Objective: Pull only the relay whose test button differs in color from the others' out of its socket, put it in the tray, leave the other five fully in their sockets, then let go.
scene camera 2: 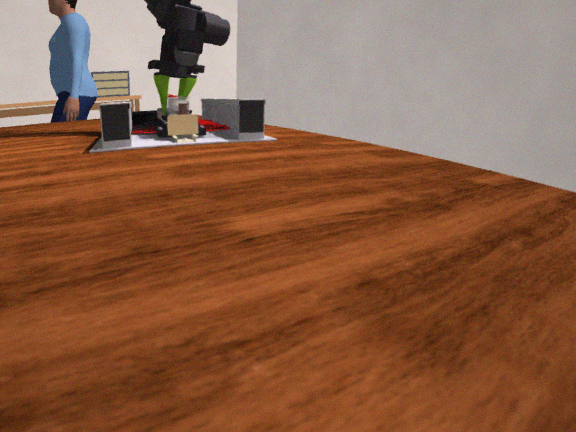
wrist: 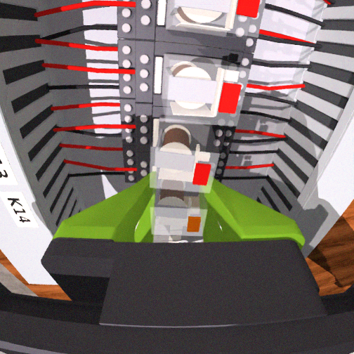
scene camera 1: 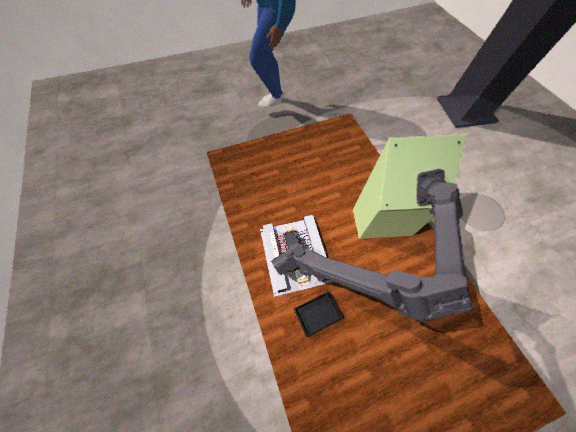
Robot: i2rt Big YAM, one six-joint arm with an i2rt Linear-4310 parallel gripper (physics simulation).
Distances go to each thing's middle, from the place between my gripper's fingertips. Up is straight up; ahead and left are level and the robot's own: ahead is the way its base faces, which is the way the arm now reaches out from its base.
Scene:
My gripper is now 60 mm to the left of the white socket panel (scene camera 2: pixel 142 141) and 30 mm above it.

